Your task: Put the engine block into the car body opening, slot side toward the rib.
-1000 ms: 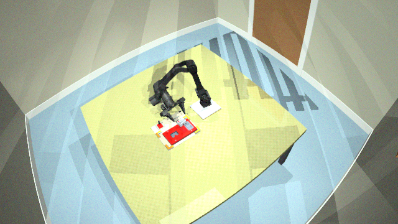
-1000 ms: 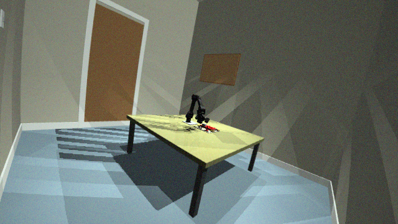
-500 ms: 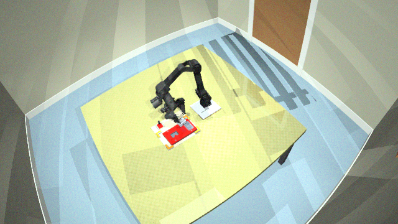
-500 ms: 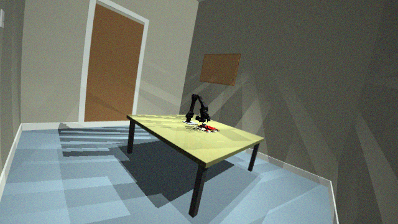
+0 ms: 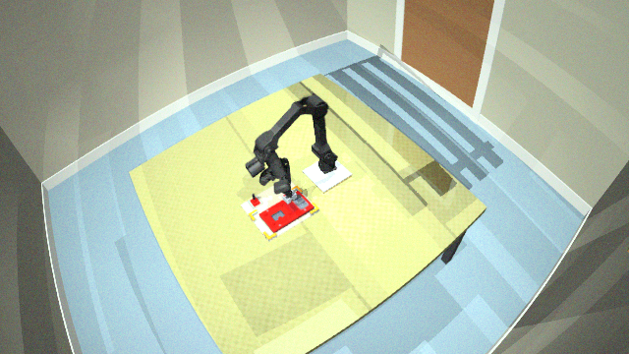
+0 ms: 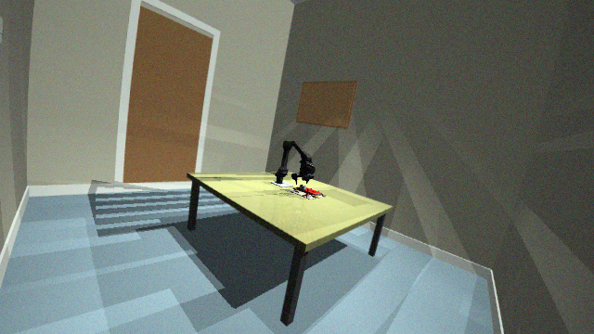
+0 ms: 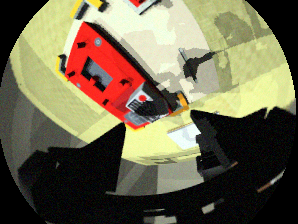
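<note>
Now: the grey engine block 3 cm below my gripper tip, 2 cm to the left of it and 1 cm ahead of it.
</note>
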